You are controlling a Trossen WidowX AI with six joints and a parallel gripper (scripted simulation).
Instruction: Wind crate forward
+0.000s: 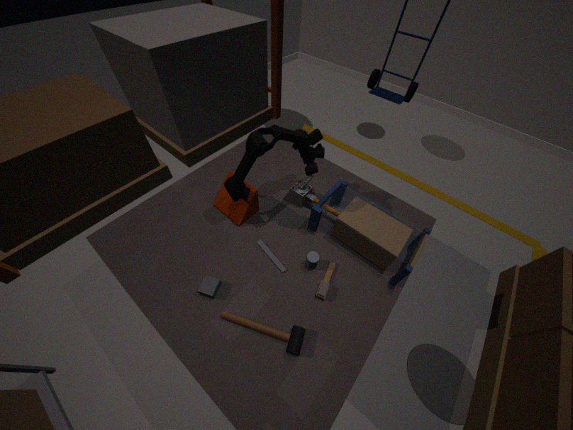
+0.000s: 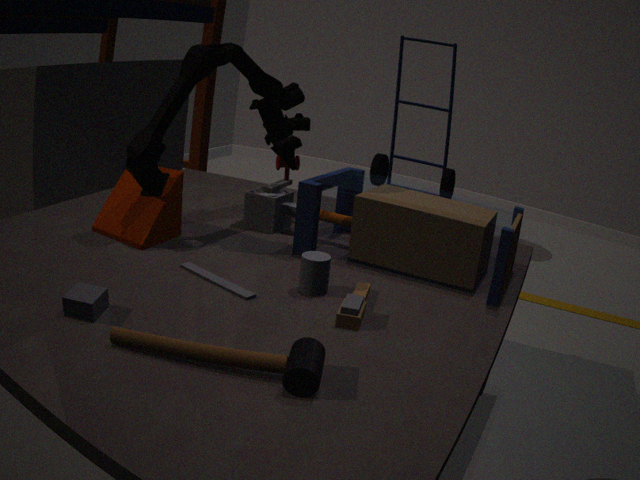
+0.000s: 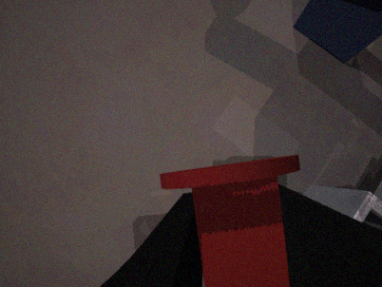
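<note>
Now: gripper tip 30 mm past the grey winch, 120 mm to the left of it and 100 mm above it. Also, from my gripper tip: flat grey bar 60 mm ahead, 490 mm to the right, 130 mm below; red knob 10 mm behind, 10 mm to the right; small wooden tool 340 mm ahead, 460 mm to the right, 120 mm below.
</note>
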